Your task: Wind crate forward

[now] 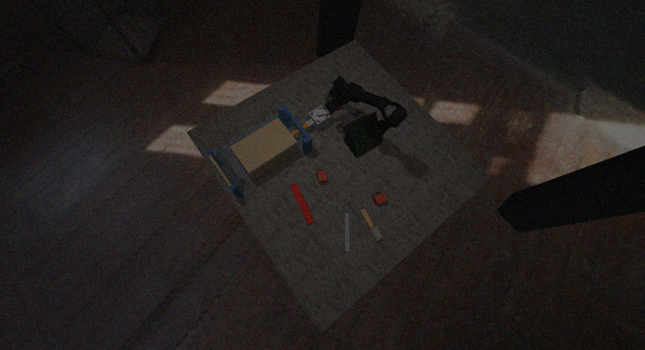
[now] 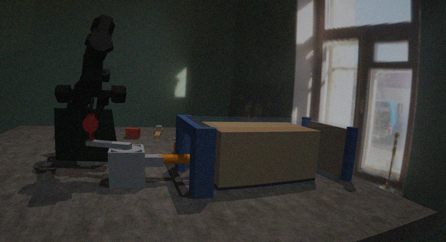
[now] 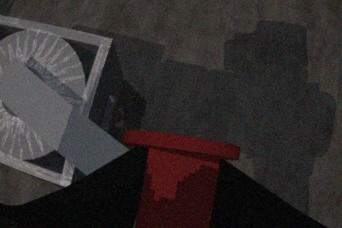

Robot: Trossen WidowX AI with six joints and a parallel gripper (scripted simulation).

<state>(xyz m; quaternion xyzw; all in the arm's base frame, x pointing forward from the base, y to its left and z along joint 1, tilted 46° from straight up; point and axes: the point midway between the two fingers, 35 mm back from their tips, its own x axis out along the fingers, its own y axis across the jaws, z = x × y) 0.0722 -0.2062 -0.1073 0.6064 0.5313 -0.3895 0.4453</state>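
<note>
Now: gripper tip 3 cm short of the crank handle, 1 cm to the right of it and 4 cm above it. Also, from my gripper tip: blue frame: 25 cm ahead, 2 cm to the right, 4 cm below; grey winch: 8 cm ahead, 3 cm to the right, 11 cm below; red knob: 2 cm to the left, 1 cm below.
</note>
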